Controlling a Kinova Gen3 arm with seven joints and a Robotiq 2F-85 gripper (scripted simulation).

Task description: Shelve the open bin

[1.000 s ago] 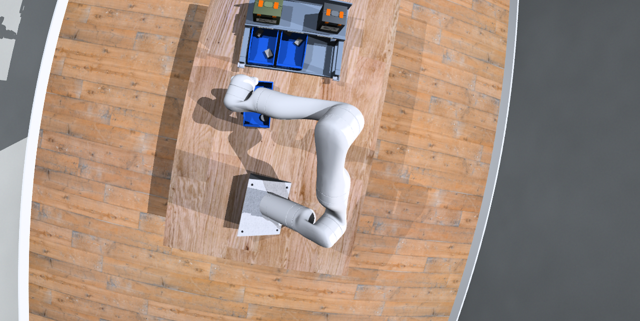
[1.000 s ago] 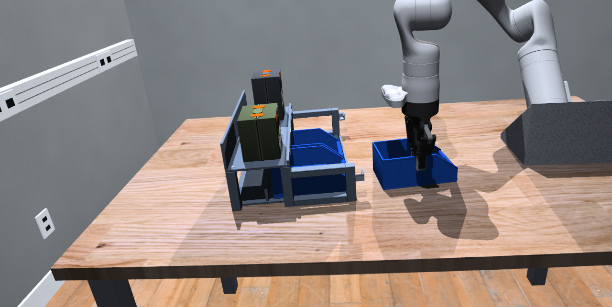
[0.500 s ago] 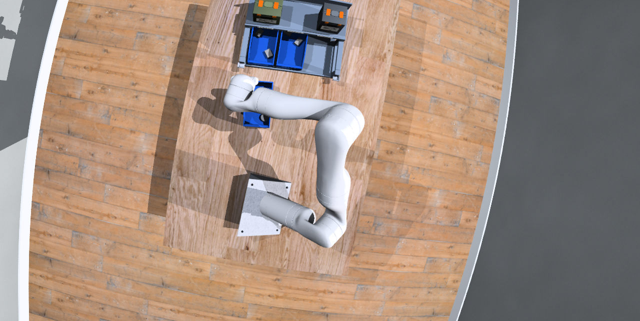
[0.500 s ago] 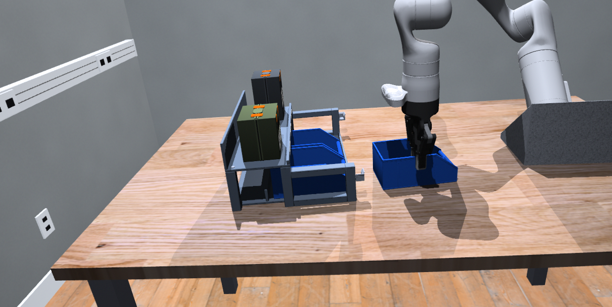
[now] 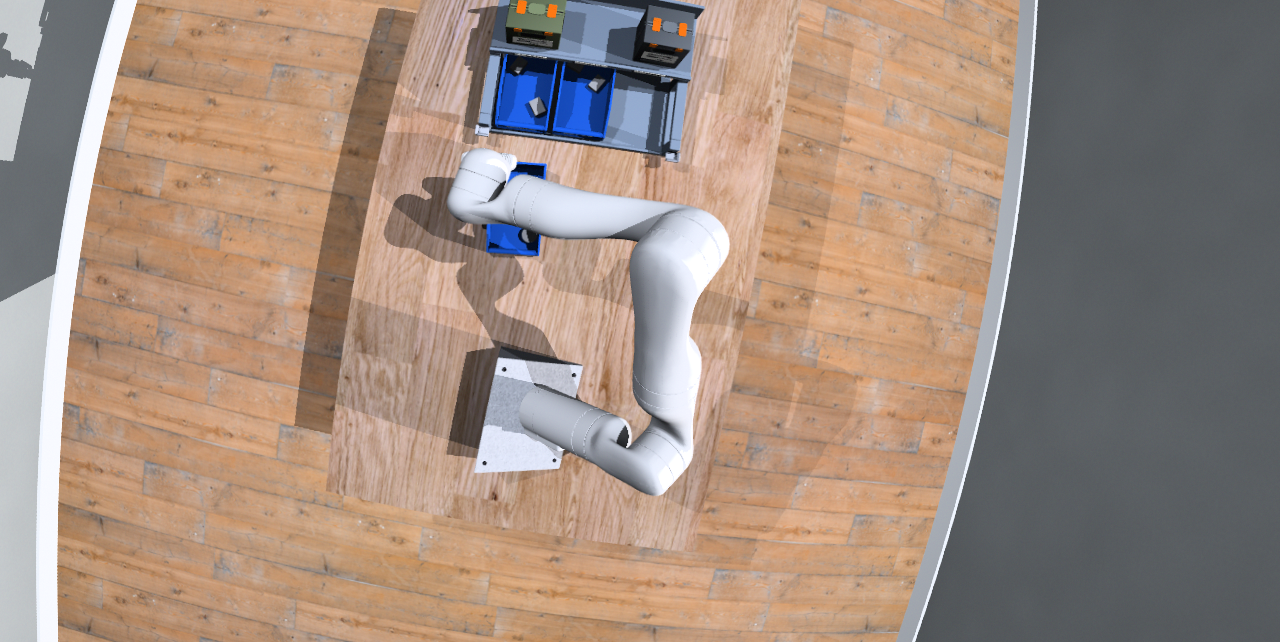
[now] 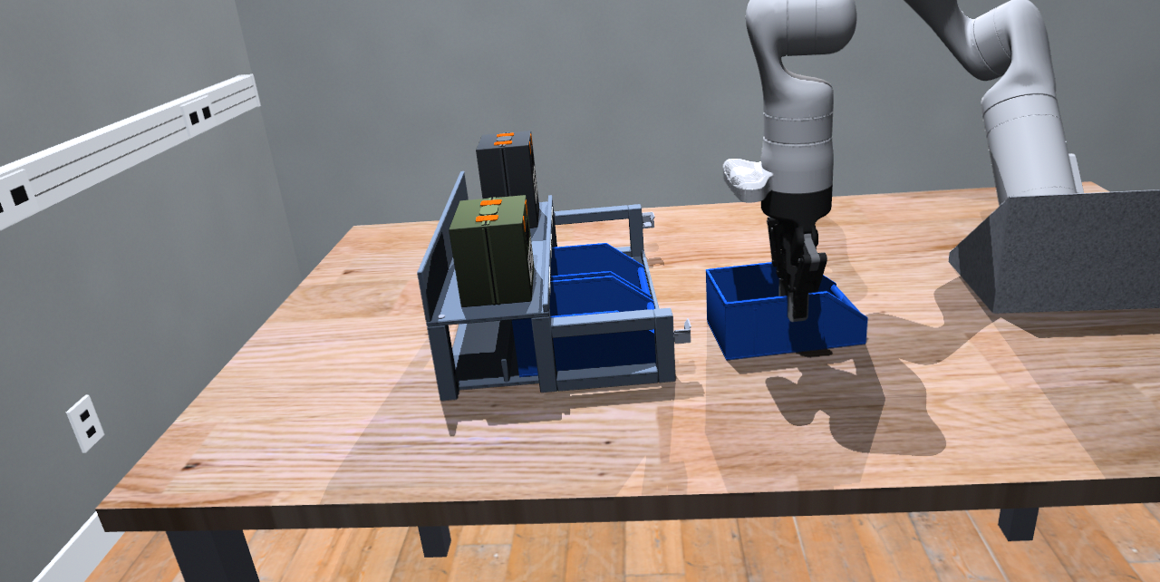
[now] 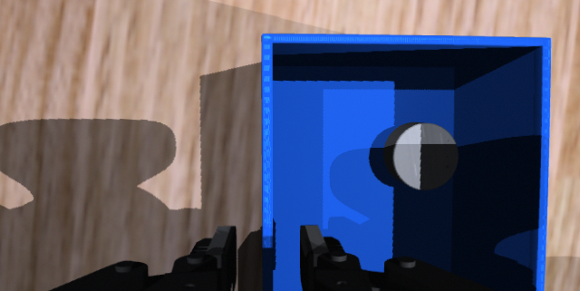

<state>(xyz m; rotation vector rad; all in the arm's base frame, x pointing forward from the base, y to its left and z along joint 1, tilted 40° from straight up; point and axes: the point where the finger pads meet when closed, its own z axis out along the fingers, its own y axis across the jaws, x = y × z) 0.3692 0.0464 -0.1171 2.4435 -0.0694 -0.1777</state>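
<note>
My hand is 7 cm to the left of the round grey part, 6 cm above it and 3 cm short of it. From my hand the other things lie so: green box 34 cm ahead, 8 cm above, 5 cm to the right; dark box 32 cm ahead, 28 cm to the right, 9 cm above; shelf 26 cm ahead, 16 cm to the right.
</note>
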